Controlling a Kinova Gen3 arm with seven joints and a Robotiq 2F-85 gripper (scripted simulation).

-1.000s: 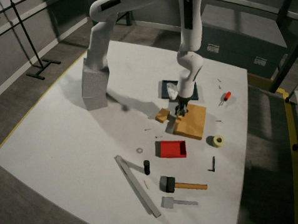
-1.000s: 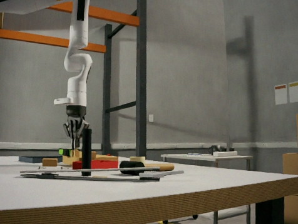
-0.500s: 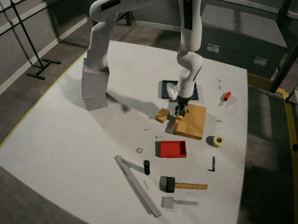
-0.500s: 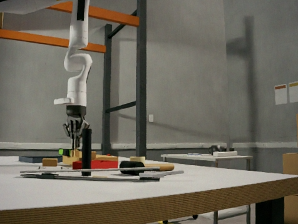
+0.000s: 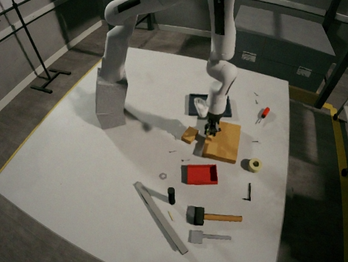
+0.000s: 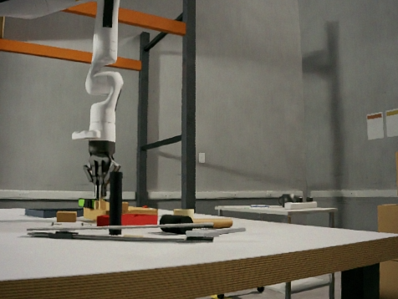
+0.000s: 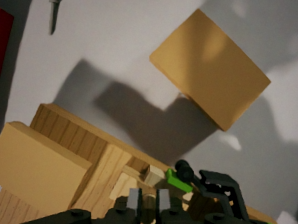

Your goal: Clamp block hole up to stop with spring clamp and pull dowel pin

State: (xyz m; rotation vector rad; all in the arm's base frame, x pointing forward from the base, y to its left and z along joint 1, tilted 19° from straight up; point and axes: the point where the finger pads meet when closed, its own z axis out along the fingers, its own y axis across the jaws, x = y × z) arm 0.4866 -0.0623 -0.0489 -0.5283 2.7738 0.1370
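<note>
The dowel pin lies 2 cm below my hand. From my hand the other things lie so: pale wooden block (4 cm below); wooden bench board (6 cm below, 6 cm ahead); tan wooden block (9 cm behind, 7 cm below, 1 cm to the left).
</note>
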